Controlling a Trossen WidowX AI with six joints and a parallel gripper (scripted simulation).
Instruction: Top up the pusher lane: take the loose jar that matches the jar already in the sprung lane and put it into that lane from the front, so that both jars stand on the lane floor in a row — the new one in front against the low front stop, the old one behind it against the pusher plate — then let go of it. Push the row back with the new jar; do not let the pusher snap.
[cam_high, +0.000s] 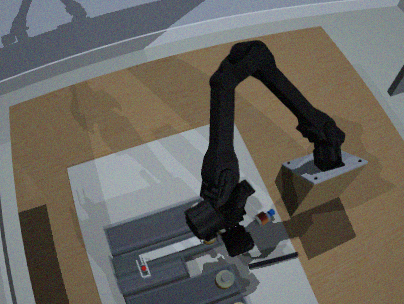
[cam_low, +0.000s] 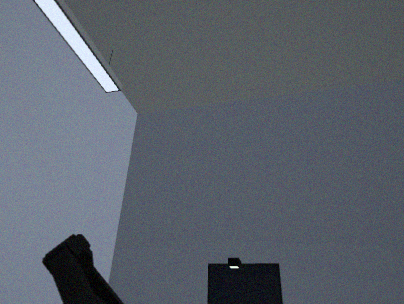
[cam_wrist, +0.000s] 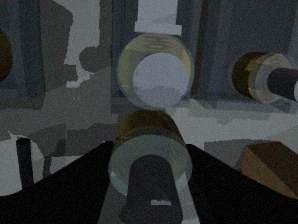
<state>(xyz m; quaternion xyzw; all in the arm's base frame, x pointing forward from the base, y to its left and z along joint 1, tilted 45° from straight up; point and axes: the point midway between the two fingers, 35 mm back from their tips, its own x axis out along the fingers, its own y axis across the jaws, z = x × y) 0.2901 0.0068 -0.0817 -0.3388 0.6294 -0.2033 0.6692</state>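
The grey lane rack is 19 cm ahead of my gripper tip, 5 cm to the left of it and 3 cm below it. The rest, counted from my gripper tip: red mark: 22 cm ahead, 7 cm to the left, 2 cm above; then white pusher plate: 15 cm ahead, 5 cm to the left; then black rod: 11 cm behind, 11 cm to the left, 5 cm below.
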